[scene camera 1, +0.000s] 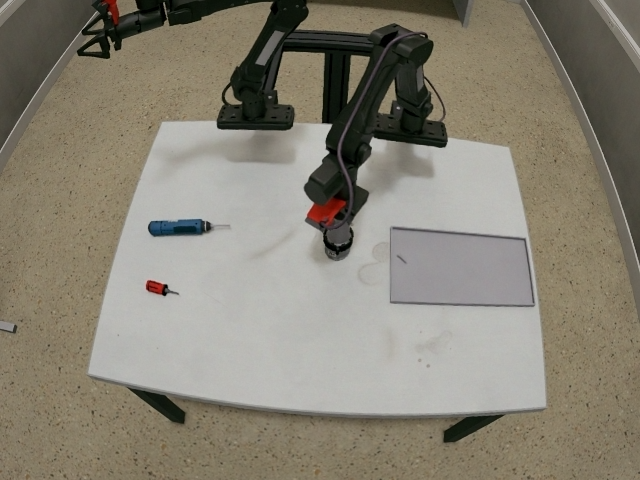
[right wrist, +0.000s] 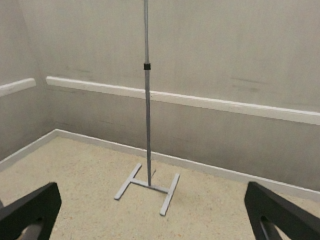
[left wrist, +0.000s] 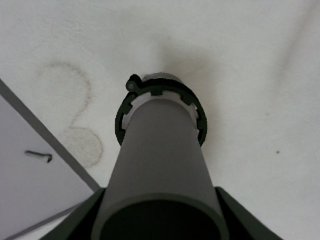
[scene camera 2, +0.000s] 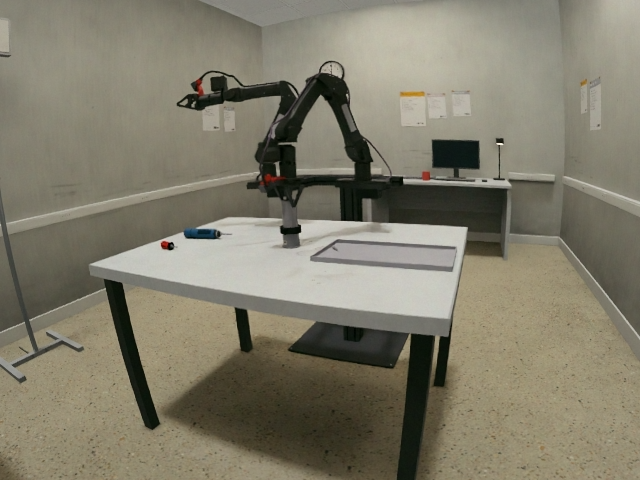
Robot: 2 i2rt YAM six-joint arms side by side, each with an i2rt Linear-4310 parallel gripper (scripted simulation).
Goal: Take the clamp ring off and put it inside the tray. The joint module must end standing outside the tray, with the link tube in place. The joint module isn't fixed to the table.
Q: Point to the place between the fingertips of my right gripper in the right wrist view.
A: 153, 190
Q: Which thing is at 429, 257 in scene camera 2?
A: A grey tray.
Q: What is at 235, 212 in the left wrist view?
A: My left gripper.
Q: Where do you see a black clamp ring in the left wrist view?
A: At 135, 86
